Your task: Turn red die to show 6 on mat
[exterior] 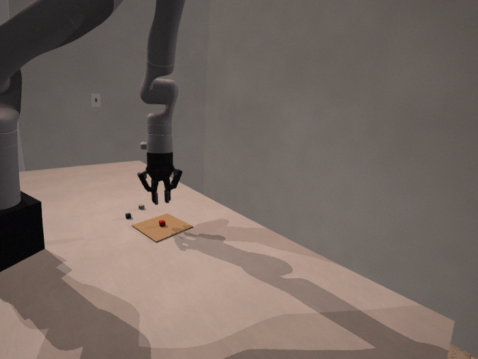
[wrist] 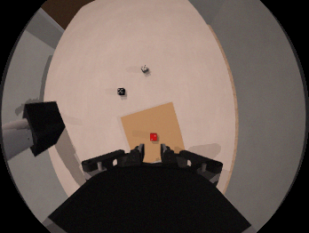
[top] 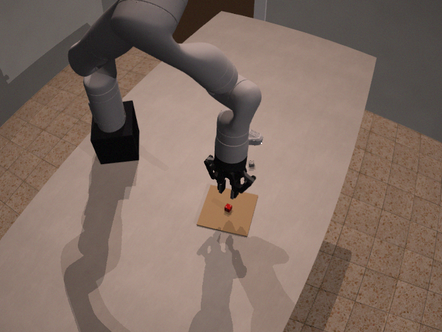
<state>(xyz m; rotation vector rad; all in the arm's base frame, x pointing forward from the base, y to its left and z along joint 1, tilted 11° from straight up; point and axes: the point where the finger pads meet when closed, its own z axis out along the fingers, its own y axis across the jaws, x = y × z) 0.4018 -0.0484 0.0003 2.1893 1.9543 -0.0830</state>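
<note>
Right now my hand is 9 cm above the red die. The rest, counted from my hand: black die: 7 cm behind, 13 cm to the left, 9 cm below; then grey die: 18 cm to the left, 9 cm below; then tan mat: 10 cm below.
</note>
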